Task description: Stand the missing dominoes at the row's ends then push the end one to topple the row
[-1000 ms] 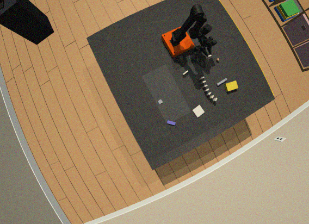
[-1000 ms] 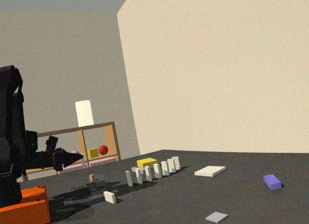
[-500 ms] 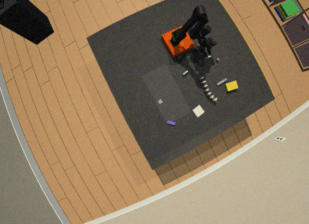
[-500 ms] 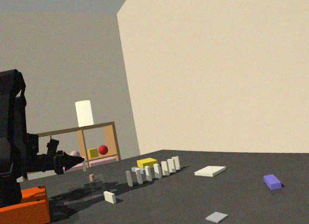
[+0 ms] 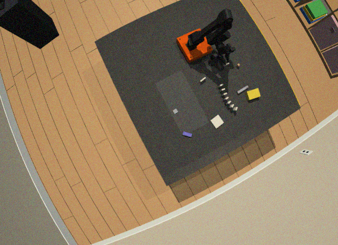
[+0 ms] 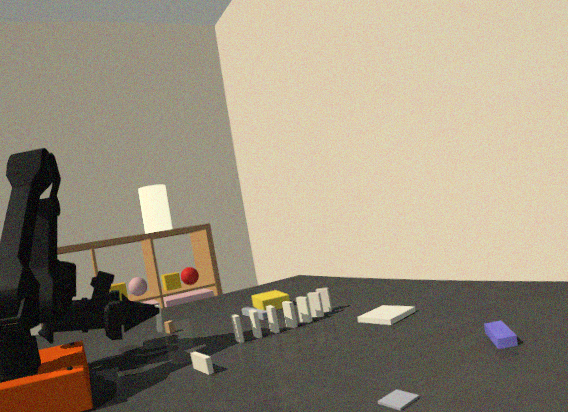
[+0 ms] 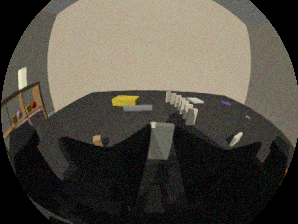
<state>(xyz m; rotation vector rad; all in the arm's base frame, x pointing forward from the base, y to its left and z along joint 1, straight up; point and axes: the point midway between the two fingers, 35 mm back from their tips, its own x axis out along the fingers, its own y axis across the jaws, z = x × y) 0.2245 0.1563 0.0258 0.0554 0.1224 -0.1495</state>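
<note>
The small tan cube lies 11 cm to the left of my gripper tip, 6 cm below it and 4 cm ahead of it. Round my gripper tip: white tile (33 cm ahead, 28 cm to the right, 7 cm below); then grey bar (22 cm ahead, 7 cm below, 3 cm to the left); then yellow block (30 cm ahead, 9 cm to the left, 6 cm below).
</note>
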